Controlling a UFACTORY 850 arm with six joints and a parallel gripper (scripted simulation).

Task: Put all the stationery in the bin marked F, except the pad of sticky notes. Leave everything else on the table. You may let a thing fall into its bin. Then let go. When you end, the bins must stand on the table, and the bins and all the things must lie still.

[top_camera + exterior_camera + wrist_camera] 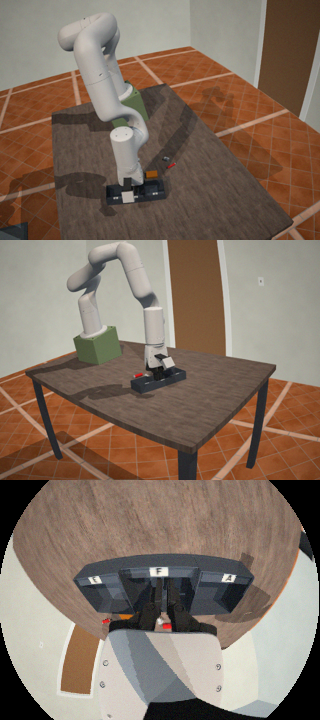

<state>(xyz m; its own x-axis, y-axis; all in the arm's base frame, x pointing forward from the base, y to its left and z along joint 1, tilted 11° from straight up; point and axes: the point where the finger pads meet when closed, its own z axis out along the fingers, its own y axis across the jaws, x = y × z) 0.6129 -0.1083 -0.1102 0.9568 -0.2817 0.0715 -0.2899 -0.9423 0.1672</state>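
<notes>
Now: hand 20 mm above the dark three-compartment bin and 10 mm to the right of it. Round my hand: silver bolt: 110 mm behind, 40 mm to the left, 30 mm below; then red marker: 150 mm behind, 30 mm below, 20 mm to the left; then orange sticky-note pad: 110 mm to the left, 90 mm behind, 30 mm below.
</notes>
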